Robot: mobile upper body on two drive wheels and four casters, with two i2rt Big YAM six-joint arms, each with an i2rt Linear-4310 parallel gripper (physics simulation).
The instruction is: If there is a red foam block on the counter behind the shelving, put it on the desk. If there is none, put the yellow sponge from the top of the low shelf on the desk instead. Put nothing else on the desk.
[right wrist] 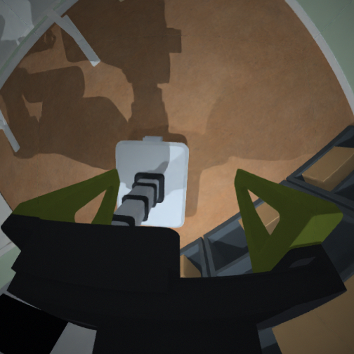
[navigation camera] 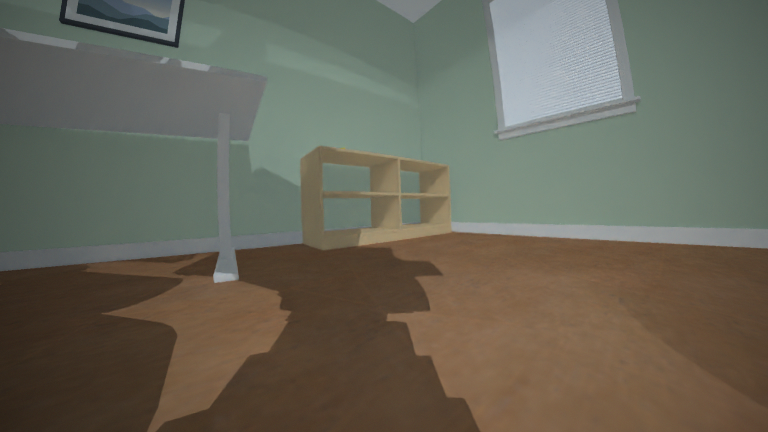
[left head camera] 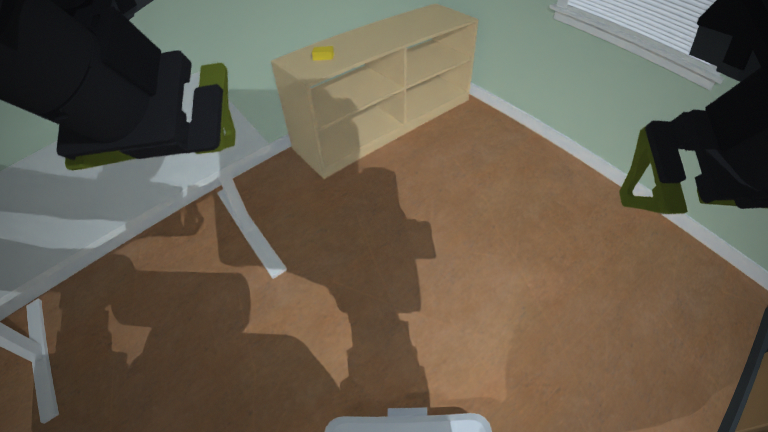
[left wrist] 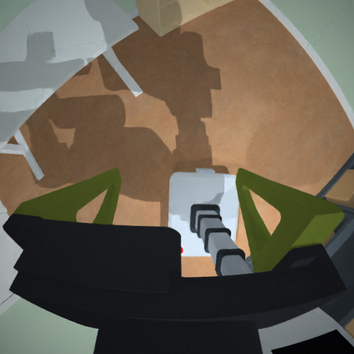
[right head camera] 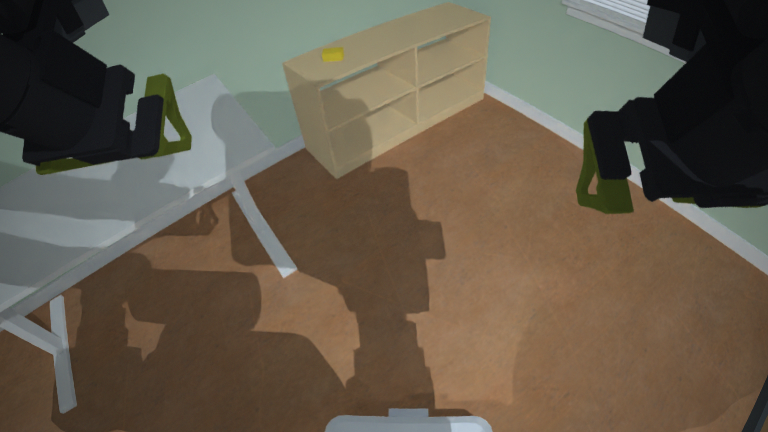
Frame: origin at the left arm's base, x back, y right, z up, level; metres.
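Where they show: left gripper, fingertip midpoint: (left head camera: 186, 144) (right head camera: 149, 149); right gripper, fingertip midpoint: (left head camera: 662, 197) (right head camera: 627, 195).
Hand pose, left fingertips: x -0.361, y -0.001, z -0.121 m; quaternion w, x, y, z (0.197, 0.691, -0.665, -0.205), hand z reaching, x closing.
Observation:
After its pixels a point has its place.
The yellow sponge (left head camera: 322, 53) {x -1.858, y -0.137, z -0.763 m} (right head camera: 332, 54) {x -1.859, y -0.135, z -0.762 m} lies on top of the low wooden shelf (left head camera: 386, 37) {x -2.102, y 0.182, z -0.800 m} (right head camera: 400, 34) {x -2.140, y 0.201, z -0.800 m} (navigation camera: 311, 198) {x -1.727, y -0.280, z -1.100 m}, near its left end. The white desk (left head camera: 42, 188) {x -0.912, y -1.111, z -0.690 m} (right head camera: 204, 107) {x -1.353, y -0.606, z -0.690 m} (left wrist: 70, 25) (navigation camera: 134, 102) {x -1.015, y -0.799, z -0.715 m} stands at the left, with arm shadows across its top. My left gripper (left head camera: 150, 161) (right head camera: 113, 161) (left wrist: 177, 174) is open and empty, high up, and overlaps the desk in the head views. My right gripper (left head camera: 703, 206) (right head camera: 652, 206) {x -0.312, y 0.440, z -0.153 m} (right wrist: 176, 175) is open and empty, far to the right of the low shelf. No counter or red foam block shows.
Dark shelving (left head camera: 746, 376) {x -0.347, y 1.735, z -1.371 m} (right wrist: 230, 245) stands at the right; cardboard boxes (left wrist: 342, 187) (right wrist: 330, 167) sit in it. Desk legs (left head camera: 252, 231) (right head camera: 263, 231) (navigation camera: 223, 188) {x -1.240, y -0.530, z -1.065 m} reach the floor between the desk and the low shelf. A window (navigation camera: 558, 59) {x -1.709, y 1.424, z -0.169 m} is in the right wall.

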